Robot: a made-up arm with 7 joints.
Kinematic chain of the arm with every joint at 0, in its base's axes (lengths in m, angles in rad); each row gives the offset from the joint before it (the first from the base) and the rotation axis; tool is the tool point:
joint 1: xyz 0 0 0 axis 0 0.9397 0.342
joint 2: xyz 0 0 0 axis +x
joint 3: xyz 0 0 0 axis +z
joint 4: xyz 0.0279 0 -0.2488 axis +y
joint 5: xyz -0.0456 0 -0.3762 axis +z
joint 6: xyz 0 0 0 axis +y
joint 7: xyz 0 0 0 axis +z
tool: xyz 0 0 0
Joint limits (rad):
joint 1: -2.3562..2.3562
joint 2: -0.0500..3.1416
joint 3: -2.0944..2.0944
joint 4: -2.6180..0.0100
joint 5: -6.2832..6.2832
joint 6: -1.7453..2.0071
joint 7: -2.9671..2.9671
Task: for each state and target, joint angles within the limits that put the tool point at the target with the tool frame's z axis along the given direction. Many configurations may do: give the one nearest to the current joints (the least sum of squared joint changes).
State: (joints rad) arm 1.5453 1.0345 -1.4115 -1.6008 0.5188 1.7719 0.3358
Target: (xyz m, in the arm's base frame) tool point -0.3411 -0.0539 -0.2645 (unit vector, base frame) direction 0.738 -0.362 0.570
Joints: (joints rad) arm 1.1785 1.1665 -1.3633 -1.8932 -0.2171 1.1940 0.3358
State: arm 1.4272 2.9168 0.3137 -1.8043 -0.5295 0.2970 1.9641
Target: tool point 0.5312 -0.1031 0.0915 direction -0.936 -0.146 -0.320
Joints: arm 0.9137 2.9836 0.9160 -1.2794 0.2142 0.8726 1.9641
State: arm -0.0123 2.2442 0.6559 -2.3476 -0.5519 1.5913 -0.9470
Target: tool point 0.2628 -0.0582 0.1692 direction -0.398 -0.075 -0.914
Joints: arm 0.0204 1.9290 0.6180 -2.3908 -0.4987 1.3105 -0.9470
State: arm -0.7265 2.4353 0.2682 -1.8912 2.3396 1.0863 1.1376
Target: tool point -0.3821 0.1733 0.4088 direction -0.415 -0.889 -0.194
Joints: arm -1.4985 3.0848 -0.3799 -0.9974 1.7578 1.3478 1.1376
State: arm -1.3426 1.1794 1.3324 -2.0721 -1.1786 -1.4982 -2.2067
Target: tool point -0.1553 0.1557 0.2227 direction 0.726 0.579 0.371
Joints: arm -1.9821 0.6904 0.8562 -2.4107 -0.4578 -0.9924 -2.2067
